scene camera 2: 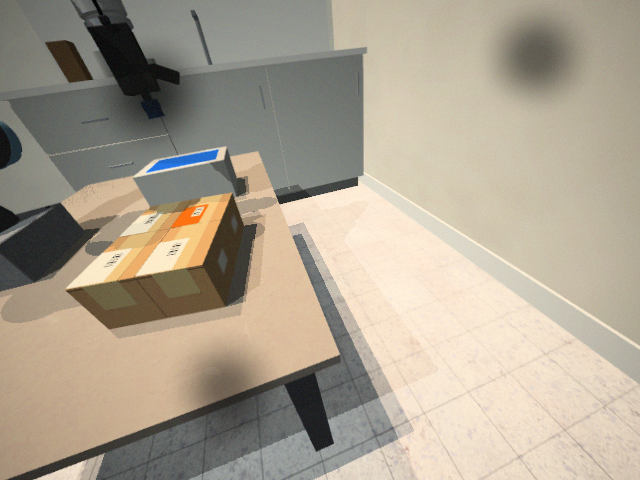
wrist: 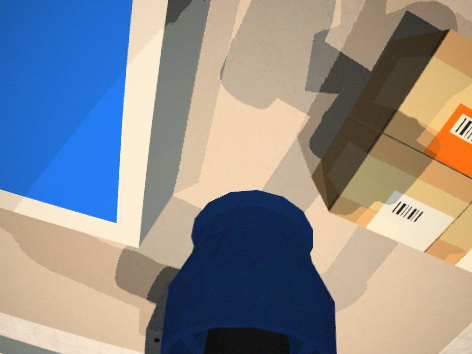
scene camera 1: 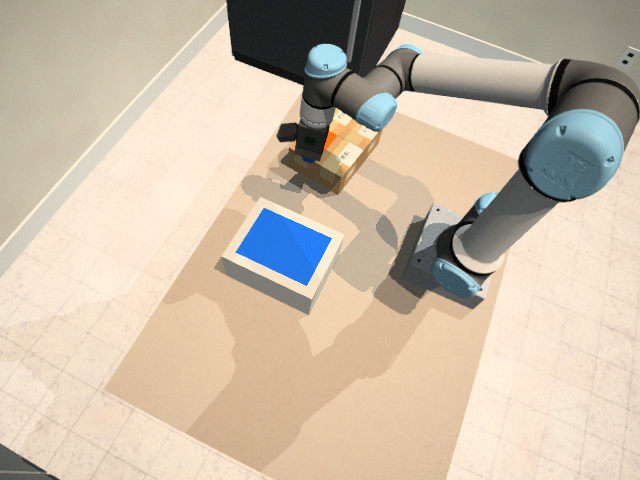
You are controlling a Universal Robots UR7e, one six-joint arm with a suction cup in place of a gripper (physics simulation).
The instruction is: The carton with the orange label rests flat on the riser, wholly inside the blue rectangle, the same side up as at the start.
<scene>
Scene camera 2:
white riser with blue rectangle: 206, 173, on the table
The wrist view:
my suction cup: 251, 266
white riser with blue rectangle: 101, 101
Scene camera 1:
white riser with blue rectangle: 289, 257
</scene>
